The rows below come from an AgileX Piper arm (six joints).
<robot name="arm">
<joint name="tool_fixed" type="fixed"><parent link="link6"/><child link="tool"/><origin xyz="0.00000 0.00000 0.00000"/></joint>
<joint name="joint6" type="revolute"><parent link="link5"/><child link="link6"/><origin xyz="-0.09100 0.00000 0.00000" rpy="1.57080 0.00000 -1.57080"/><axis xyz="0 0 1"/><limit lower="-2.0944" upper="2.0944"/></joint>
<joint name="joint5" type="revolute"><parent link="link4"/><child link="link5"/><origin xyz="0.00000 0.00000 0.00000" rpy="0.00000 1.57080 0.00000"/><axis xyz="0 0 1"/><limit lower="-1.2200" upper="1.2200"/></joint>
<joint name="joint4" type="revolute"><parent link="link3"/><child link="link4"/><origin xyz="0.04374 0.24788 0.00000" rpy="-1.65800 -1.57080 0.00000"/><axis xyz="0 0 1"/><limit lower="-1.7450" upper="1.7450"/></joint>
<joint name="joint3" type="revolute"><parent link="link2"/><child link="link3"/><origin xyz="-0.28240 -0.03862 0.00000" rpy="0.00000 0.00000 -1.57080"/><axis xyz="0 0 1"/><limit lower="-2.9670" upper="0.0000"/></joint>
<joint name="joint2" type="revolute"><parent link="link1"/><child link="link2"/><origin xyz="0.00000 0.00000 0.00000" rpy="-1.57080 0.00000 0.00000"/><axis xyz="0 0 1"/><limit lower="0.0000" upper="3.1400"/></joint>
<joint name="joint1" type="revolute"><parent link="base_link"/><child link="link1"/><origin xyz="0.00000 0.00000 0.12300"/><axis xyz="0 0 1"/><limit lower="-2.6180" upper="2.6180"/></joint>
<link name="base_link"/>
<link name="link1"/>
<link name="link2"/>
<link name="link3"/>
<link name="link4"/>
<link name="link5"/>
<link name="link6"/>
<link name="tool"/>
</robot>
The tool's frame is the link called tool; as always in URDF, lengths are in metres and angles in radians.
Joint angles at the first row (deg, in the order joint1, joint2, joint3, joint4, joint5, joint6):
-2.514, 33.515, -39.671, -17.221, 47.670, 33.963
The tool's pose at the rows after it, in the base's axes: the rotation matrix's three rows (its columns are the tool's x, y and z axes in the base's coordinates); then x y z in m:
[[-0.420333 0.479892 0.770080], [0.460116 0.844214 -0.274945], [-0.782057 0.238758 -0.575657]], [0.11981 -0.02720 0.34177]
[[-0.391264 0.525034 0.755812], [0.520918 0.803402 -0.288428], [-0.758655 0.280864 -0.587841]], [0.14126 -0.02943 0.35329]
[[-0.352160 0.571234 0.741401], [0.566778 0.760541 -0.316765], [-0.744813 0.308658 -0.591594]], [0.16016 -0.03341 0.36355]
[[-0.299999 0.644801 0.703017], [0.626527 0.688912 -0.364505], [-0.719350 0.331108 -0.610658]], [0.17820 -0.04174 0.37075]
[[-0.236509 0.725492 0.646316], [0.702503 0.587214 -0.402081], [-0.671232 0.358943 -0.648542]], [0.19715 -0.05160 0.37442]
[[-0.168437 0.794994 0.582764], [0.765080 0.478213 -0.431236], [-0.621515 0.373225 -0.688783]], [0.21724 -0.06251 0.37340]
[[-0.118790 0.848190 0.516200], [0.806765 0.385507 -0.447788], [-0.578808 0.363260 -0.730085]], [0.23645 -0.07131 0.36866]
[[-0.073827 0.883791 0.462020], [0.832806 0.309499 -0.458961], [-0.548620 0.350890 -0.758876]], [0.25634 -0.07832 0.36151]
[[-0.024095 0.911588 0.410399], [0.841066 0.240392 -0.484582], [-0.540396 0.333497 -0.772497]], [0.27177 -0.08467 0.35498]
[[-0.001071 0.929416 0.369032], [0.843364 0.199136 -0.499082], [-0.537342 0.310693 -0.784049]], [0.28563 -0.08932 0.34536]
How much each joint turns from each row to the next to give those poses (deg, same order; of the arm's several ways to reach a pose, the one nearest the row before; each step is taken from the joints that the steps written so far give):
0.003, 5.785, -3.976, -1.902, -0.323, 6.301
-0.005, 5.638, -4.366, -1.162, -0.003, 5.159
-0.316, 4.796, -4.087, -1.969, 0.272, 4.854
-1.459, 4.890, -4.137, -1.986, 1.602, 5.438
-1.902, 5.282, -4.363, -0.585, 2.595, 5.711
-1.872, 5.458, -3.966, -0.374, 2.359, 5.413
-1.098, 5.186, -3.500, -0.290, 2.573, 4.261
-0.518, 4.989, -3.045, -0.634, 1.583, 4.041
-0.139, 4.022, -2.442, -1.957, 1.633, 4.369
-0.061, 3.513, -1.497, -1.351, 0.700, 2.763

